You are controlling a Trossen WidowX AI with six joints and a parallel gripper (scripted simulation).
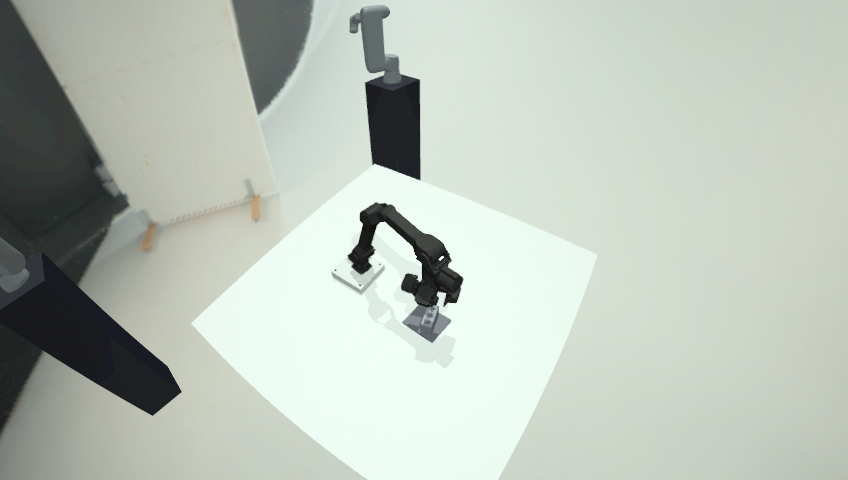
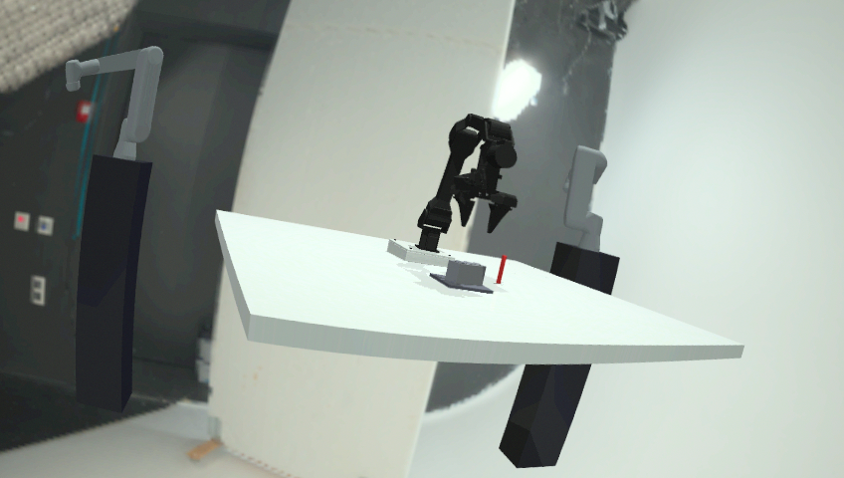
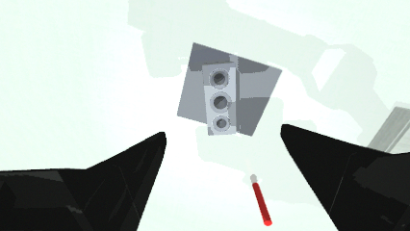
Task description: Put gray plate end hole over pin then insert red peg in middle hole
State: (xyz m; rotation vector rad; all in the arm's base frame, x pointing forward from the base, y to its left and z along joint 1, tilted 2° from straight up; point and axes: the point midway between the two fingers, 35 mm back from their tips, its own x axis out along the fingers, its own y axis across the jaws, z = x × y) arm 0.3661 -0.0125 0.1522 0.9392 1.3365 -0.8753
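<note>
Right now the red peg is 15 cm behind my gripper tip, 16 cm to the left of it and 10 cm below it. Round my gripper tip: dark square base: 2 cm behind, 1 cm to the left, 13 cm below; gray plate: 10 cm below.
</note>
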